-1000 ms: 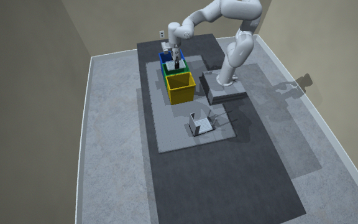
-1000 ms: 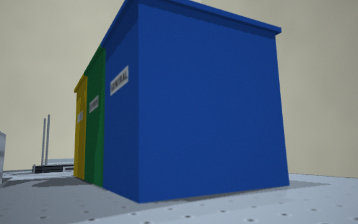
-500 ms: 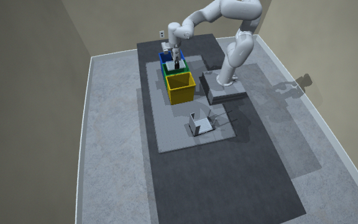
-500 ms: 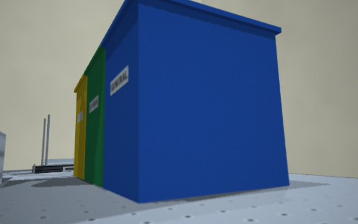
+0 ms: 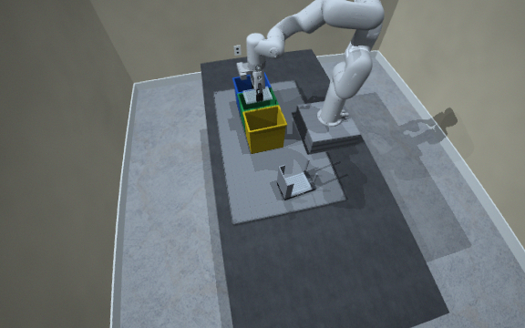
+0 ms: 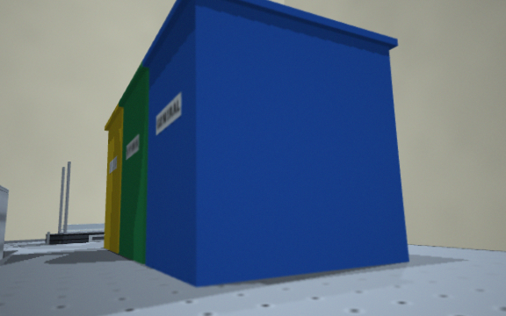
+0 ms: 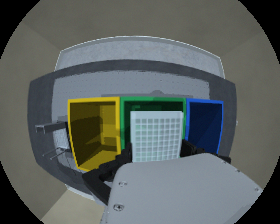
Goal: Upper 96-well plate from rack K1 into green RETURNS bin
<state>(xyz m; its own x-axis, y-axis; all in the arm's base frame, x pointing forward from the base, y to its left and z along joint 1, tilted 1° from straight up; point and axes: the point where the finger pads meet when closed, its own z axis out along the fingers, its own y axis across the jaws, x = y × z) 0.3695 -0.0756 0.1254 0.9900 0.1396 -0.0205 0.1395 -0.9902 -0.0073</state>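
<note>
Right now my hand is 13 cm above the green bin. From my hand the other things lie so: yellow bin: 2 cm behind, 13 cm to the left, 13 cm below; then blue bin: 2 cm ahead, 13 cm to the right, 13 cm below.
</note>
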